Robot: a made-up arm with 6 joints.
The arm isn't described. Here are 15 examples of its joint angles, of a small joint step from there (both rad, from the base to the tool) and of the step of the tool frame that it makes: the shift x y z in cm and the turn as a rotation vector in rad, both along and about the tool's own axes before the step.
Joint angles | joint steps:
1: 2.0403 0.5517 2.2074 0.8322 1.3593 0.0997 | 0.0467 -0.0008 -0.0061 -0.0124 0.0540 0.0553
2: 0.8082 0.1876 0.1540 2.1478 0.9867 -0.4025 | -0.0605 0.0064 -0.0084 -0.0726 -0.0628 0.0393
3: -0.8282 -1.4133 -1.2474 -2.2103 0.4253 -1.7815 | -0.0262 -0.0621 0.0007 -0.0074 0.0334 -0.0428
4: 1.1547 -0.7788 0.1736 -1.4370 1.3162 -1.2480 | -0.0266 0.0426 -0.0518 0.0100 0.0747 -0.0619
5: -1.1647 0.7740 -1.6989 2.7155 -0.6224 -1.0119 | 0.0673 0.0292 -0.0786 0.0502 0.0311 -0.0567
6: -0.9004 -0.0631 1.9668 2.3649 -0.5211 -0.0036 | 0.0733 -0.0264 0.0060 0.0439 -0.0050 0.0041
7: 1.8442 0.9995 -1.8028 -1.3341 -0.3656 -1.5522 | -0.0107 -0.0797 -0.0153 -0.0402 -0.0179 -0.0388
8: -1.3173 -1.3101 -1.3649 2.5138 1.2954 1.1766 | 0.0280 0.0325 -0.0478 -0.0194 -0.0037 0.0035
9: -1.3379 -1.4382 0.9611 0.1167 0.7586 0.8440 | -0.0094 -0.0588 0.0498 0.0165 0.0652 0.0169
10: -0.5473 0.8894 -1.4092 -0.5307 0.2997 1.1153 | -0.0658 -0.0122 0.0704 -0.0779 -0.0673 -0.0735
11: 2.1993 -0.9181 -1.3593 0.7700 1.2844 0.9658 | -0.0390 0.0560 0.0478 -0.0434 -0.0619 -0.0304
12: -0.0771 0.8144 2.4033 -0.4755 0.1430 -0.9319 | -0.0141 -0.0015 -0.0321 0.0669 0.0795 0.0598
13: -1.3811 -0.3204 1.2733 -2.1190 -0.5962 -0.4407 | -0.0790 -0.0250 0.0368 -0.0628 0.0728 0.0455
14: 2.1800 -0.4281 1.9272 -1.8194 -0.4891 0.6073 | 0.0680 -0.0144 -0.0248 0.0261 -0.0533 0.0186
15: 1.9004 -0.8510 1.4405 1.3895 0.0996 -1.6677 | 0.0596 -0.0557 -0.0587 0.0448 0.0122 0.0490
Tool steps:
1: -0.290 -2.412 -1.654 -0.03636 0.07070 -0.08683
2: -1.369 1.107 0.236 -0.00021 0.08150 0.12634
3: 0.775 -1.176 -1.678 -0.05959 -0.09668 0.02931
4: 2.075 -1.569 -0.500 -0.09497 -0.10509 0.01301
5: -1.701 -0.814 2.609 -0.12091 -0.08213 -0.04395
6: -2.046 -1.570 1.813 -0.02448 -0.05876 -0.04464
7: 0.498 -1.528 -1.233 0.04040 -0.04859 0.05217
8: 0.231 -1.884 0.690 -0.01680 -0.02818 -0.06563
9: -1.254 -0.877 -0.663 0.04977 0.00047 -0.10827
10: -0.886 -0.386 -3.528 0.04586 0.00694 0.00367
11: -1.972 1.199 2.441 -0.11735 -0.09951 0.02916
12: 1.334 -0.841 -0.815 -0.03874 -0.02585 -0.02100
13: -1.847 3.270 -3.193 0.06679 0.08089 -0.11995
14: -1.073 -2.781 3.513 -0.10705 0.03116 0.02624
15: -3.915 -3.224 1.134 -0.07691 0.07286 -0.10461
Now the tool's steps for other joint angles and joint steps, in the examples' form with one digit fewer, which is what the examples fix.
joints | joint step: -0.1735 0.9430 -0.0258 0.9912 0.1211 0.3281 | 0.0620 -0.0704 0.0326 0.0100 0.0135 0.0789
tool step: -2.72 -0.75 0.41 0.0497 -0.0031 -0.0408
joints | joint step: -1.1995 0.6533 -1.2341 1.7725 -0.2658 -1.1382 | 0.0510 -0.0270 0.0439 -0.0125 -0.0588 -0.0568
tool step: 0.36 1.83 -0.23 0.0893 -0.0502 -0.0098
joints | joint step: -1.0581 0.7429 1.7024 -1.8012 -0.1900 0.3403 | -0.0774 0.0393 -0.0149 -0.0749 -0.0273 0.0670
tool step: -3.68 1.75 -1.22 0.0329 0.1140 -0.0758
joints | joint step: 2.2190 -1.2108 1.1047 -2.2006 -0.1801 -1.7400 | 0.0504 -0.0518 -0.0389 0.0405 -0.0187 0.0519
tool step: 1.49 -2.37 0.53 0.0390 0.0766 0.0603
